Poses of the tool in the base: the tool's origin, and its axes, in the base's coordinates. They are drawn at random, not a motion.
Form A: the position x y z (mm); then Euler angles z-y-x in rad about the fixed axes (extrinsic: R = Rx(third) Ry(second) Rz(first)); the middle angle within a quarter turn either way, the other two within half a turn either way.
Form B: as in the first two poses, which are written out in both.
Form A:
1: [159, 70, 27, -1.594, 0.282, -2.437]
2: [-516, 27, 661, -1.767, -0.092, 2.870]
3: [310, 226, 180, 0.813, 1.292, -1.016]
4: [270, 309, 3, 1.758, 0.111, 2.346]
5: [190, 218, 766, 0.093, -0.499, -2.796]
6: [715, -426, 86, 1.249, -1.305, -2.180]
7: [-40, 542, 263, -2.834, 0.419, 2.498]
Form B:
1: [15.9, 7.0, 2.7, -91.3, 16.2, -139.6]
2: [-51.6, 2.7, 66.1, -101.2, -5.3, 164.4]
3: [31.0, 22.6, 18.0, 46.6, 74.0, -58.2]
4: [27.0, 30.9, 0.3, 100.7, 6.4, 134.4]
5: [19.0, 21.8, 76.6, 5.3, -28.6, -160.2]
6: [71.5, -42.6, 8.6, 71.6, -74.8, -124.9]
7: [-4.0, 54.2, 26.3, -162.4, 24.0, 143.1]
